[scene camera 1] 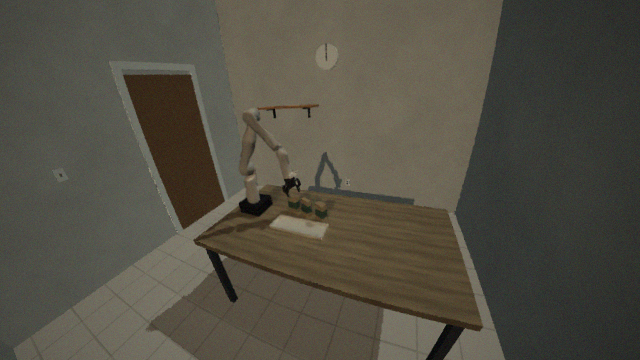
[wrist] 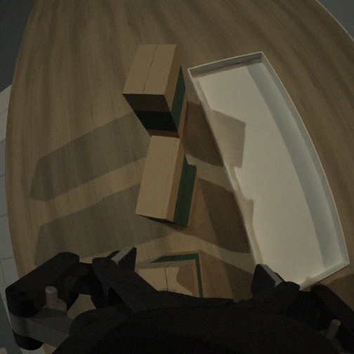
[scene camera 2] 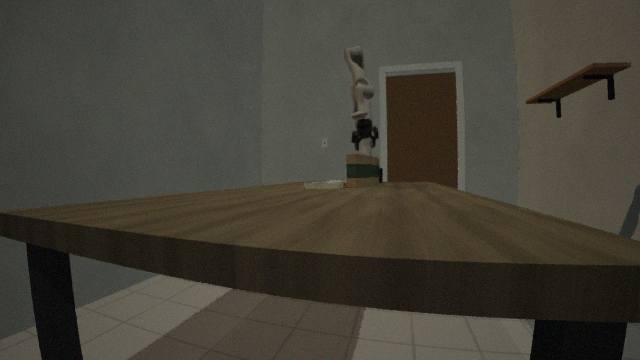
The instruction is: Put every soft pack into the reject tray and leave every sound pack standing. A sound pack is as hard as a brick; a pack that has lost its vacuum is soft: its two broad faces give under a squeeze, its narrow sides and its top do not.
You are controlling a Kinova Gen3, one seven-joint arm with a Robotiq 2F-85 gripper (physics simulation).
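Frame: origin at the arm's base, x up, y back, z right, level; metres.
Seen in the pictures: gripper, fingertip midpoint: [scene camera 1: 294,194] [scene camera 2: 364,149]; arm's base at its link origin: [scene camera 1: 254,200].
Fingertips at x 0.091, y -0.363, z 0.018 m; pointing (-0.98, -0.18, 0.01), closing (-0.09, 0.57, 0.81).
Pixels of each thing's middle, then the offset from my fingertips to it. Level surfaces: height alone.
- white reject tray at the middle of its body: [scene camera 2: 333,183] [scene camera 1: 298,226] dx -0.170, dy -0.064, dz +0.154 m
- middle pack at the middle of its body: [scene camera 1: 305,205] dx -0.089, dy -0.083, dz +0.003 m
- base at the middle of its body: [scene camera 2: 372,171] [scene camera 1: 294,203] dx -0.111, dy +0.028, dz -0.042 m
- wooden table at its surface level: dx -0.181 m
Three tan packs with green bands stand upright in a row beside the white reject tray [scene camera 1: 300,227] [scene camera 2: 324,185] [wrist: 280,175]. The pack farthest from the arm's base [scene camera 1: 321,211] [scene camera 2: 363,170] [wrist: 152,70] hides the others in scene camera 2. The middle pack [scene camera 1: 306,206] [wrist: 161,175] stands slightly turned. The pack nearest the base [scene camera 1: 294,203] [wrist: 167,278] is partly hidden behind my gripper in the wrist view. My gripper [scene camera 1: 293,192] [scene camera 2: 365,146] [wrist: 194,270] is open and empty, above the nearest pack. No pack lies in the tray. Softness cannot be told by sight.
The packs and tray are on the wooden table [scene camera 1: 390,245] [scene camera 2: 300,220] [wrist: 80,65]. The arm's black base [scene camera 1: 255,204] stands at the table's left end, close to the nearest pack. A wall shelf [scene camera 1: 290,107] [scene camera 2: 580,82] hangs behind the arm.
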